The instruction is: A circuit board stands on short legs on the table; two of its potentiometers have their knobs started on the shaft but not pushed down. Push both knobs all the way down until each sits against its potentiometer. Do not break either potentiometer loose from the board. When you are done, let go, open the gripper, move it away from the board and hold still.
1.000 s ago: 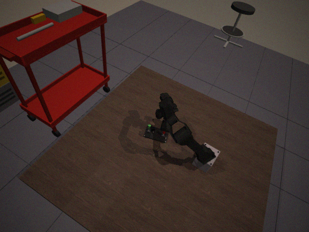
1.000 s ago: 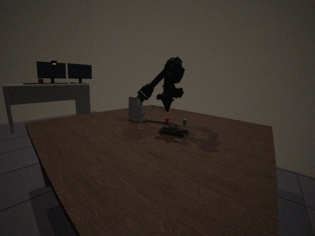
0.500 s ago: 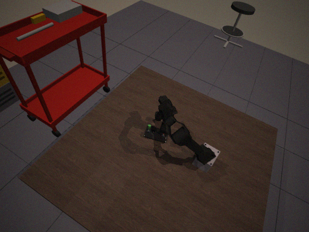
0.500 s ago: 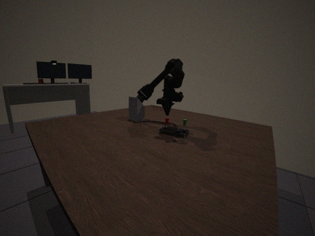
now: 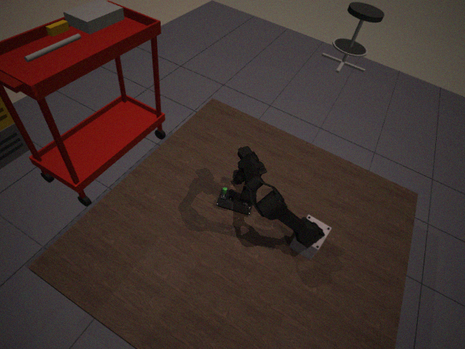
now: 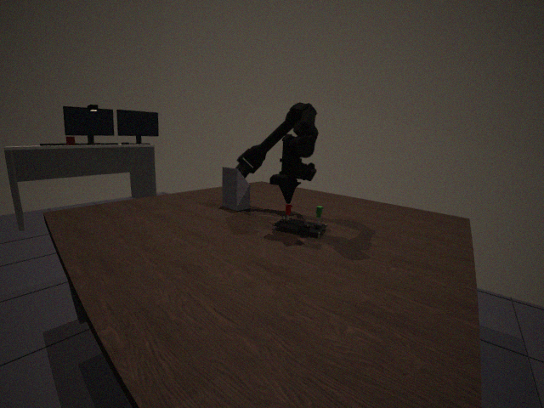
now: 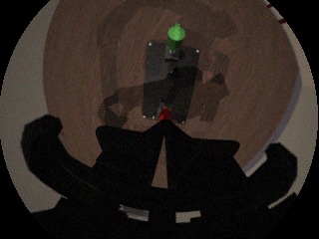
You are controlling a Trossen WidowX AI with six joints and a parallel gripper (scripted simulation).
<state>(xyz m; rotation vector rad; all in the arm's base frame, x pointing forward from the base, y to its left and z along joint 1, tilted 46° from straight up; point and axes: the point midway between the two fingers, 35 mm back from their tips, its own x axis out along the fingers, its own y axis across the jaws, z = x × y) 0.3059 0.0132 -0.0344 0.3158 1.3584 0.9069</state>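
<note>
Now: the red knob 20 mm below my gripper tip. The rest, counted from my gripper tip: green knob (100 mm ahead, 40 mm to the left, 10 mm below).
</note>
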